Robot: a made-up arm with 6 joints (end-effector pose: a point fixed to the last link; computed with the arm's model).
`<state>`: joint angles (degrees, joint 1 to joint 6).
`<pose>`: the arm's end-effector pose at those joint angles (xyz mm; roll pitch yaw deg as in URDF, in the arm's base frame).
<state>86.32 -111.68 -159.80 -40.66 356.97 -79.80</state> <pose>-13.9 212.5 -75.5 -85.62 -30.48 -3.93</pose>
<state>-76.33 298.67 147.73 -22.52 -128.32 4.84</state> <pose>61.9 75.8 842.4 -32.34 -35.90 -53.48</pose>
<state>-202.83 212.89 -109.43 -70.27 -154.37 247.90</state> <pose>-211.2 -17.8 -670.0 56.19 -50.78 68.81</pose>
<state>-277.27 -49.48 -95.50 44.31 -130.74 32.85</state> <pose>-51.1 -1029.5 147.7 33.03 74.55 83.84</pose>
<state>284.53 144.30 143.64 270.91 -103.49 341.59</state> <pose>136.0 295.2 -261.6 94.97 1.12 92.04</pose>
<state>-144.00 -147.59 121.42 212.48 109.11 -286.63</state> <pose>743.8 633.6 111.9 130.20 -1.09 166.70</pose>
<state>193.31 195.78 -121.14 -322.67 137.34 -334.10</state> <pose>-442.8 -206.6 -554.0 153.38 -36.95 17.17</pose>
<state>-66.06 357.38 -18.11 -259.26 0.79 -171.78</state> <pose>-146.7 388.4 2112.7 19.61 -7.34 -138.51</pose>
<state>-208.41 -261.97 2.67 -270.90 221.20 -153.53</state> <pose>-1361.3 854.7 -34.2 -80.83 19.81 -73.51</pose>
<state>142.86 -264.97 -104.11 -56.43 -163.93 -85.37</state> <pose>-649.3 410.5 812.0 168.41 6.65 -7.81</pose>
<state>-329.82 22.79 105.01 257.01 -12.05 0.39</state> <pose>984.7 641.7 408.5 -129.57 -2.32 -42.61</pose>
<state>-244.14 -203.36 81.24 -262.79 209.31 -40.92</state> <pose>167.9 -183.0 -967.7 -55.30 -25.07 -25.02</pose>
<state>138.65 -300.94 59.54 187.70 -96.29 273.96</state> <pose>-1101.1 907.4 121.8 -144.57 -4.47 -138.30</pose>
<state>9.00 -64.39 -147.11 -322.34 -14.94 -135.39</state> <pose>-231.9 -45.8 -256.9 -137.28 -12.52 -80.85</pose>
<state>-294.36 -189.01 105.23 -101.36 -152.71 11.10</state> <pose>-322.3 -453.9 -577.6 90.41 -24.03 -177.81</pose>
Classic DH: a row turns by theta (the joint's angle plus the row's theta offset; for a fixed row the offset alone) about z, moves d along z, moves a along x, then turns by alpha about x. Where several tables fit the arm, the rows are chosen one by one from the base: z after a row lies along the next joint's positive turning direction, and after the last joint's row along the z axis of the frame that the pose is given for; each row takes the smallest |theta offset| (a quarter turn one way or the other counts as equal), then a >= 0, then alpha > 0; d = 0 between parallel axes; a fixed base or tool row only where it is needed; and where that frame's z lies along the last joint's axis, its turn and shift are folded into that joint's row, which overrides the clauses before.
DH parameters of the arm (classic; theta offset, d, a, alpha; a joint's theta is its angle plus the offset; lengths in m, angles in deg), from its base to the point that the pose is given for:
joint 1: 0 0.224 0 -90
joint 2: -90 0 0.905 0
joint 3: 90 0.021 0 90
joint 4: 0 0.863 0 -90
joint 5: 0 0 0 90
joint 6: 0 0.19 0 0

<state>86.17 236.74 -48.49 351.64 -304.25 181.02</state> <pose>-68.3 -1047.5 -1209.9 -179.36 63.92 94.57</pose>
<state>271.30 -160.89 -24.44 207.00 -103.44 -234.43</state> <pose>96.2 386.4 -1461.7 79.67 -32.70 160.39</pose>
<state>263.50 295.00 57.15 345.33 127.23 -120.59</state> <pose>70.8 774.4 1367.5 -122.85 -24.35 174.99</pose>
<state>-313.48 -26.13 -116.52 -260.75 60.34 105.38</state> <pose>-792.7 -568.6 259.6 -136.06 48.40 21.15</pose>
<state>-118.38 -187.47 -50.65 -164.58 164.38 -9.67</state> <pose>-336.3 -638.0 -990.6 -24.43 36.80 30.46</pose>
